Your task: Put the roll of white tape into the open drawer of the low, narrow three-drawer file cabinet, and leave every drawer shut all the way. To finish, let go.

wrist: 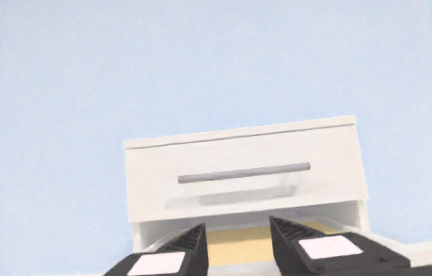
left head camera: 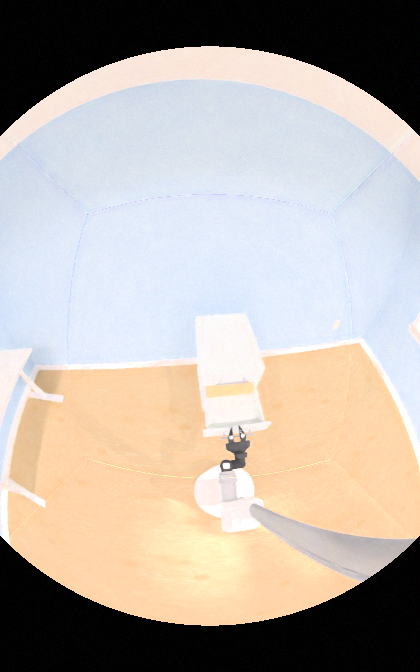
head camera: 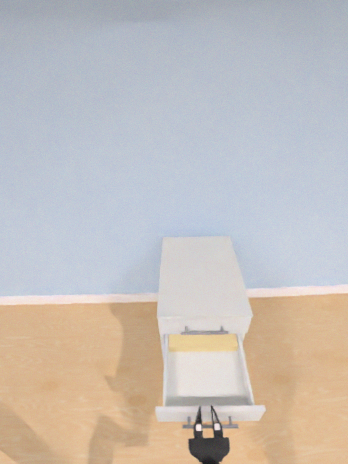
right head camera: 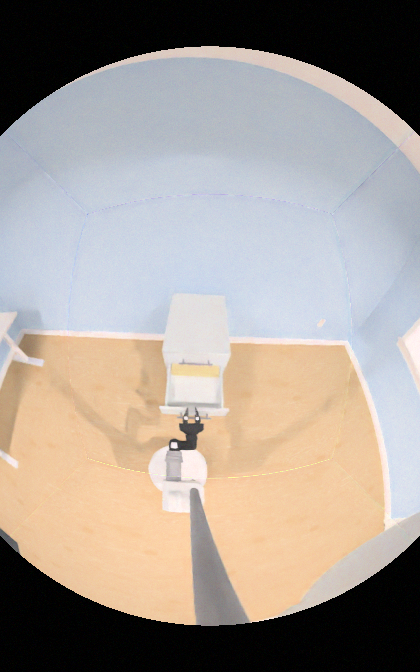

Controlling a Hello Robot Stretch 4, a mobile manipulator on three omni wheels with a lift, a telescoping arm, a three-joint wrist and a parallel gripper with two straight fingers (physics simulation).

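Places are measured from the robot's base along level axes (x ahead, y left, z up), in metres.
Pixels of known places: gripper, fingertip midpoint: [wrist: 239, 239] [left head camera: 234, 425] [head camera: 205, 405].
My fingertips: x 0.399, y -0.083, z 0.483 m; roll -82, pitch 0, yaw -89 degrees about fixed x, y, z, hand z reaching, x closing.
For each thing: its top centre in the pictures, then the offset to it from my fingertips. "*": a spot on its surface instead. Level surfaces: height alone.
- white file cabinet, surface spot: [head camera: 202, 280] [left head camera: 228, 346] * 0.134 m up, 0.501 m ahead, 0.024 m right
- panel, surface spot: [wrist: 237, 245] * 0.070 m down, 0.317 m ahead, 0.006 m left
- open drawer's grey handle, surface spot: [head camera: 232, 426] * 0.073 m down, 0.050 m back, 0.101 m right
- white table, its level: 0.209 m up
The white file cabinet [head camera: 202, 280] [left head camera: 225, 345] [right head camera: 197, 325] stands against the blue wall. Its top drawer [wrist: 245, 150] is shut. The drawer below it [head camera: 170, 413] [left head camera: 212, 430] [right head camera: 170, 410] is pulled far out; a yellow block or panel [head camera: 202, 343] [left head camera: 230, 389] [right head camera: 195, 370] [wrist: 237, 245] shows at its back. The lowest drawer is hidden. My gripper [head camera: 206, 409] [left head camera: 237, 429] [right head camera: 192, 411] [wrist: 239, 239] is open and empty, its fingertips overlapping the open drawer's front panel from above; whether they touch it I cannot tell. The roll of white tape does not show in these views.
The open drawer's grey handle [head camera: 232, 426] lies behind my fingers in the head camera view. A white table [left head camera: 12, 367] [right head camera: 6, 320] stands at the far left. Part of a white object [left head camera: 416, 327] [right head camera: 412, 345] shows at the right edge. The blue wall is right behind the cabinet.
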